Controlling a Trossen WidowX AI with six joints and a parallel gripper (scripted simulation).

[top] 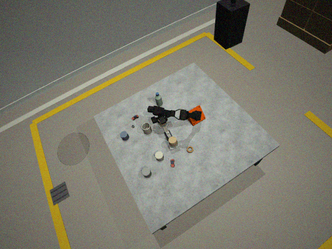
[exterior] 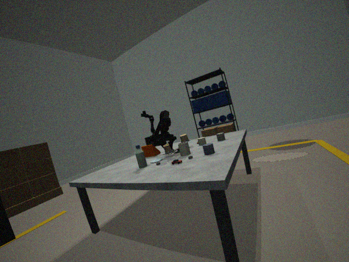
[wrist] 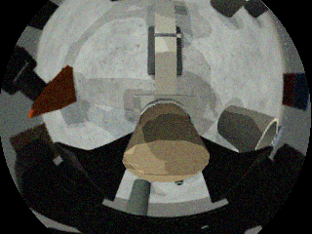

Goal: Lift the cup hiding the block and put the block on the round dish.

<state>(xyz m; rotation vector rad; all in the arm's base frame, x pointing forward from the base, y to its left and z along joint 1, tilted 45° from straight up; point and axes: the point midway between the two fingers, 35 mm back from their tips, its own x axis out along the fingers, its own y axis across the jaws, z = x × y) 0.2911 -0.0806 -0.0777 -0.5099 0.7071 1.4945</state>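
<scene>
The pale green block lies 10 mm below my gripper tip. Also, from my gripper tip: tan cup: 20 mm to the right, 10 mm above; then small balance: 20 mm ahead, 130 mm to the left, 20 mm below; then round pale blue dish: 60 mm behind, 120 mm to the right, 50 mm below.
</scene>
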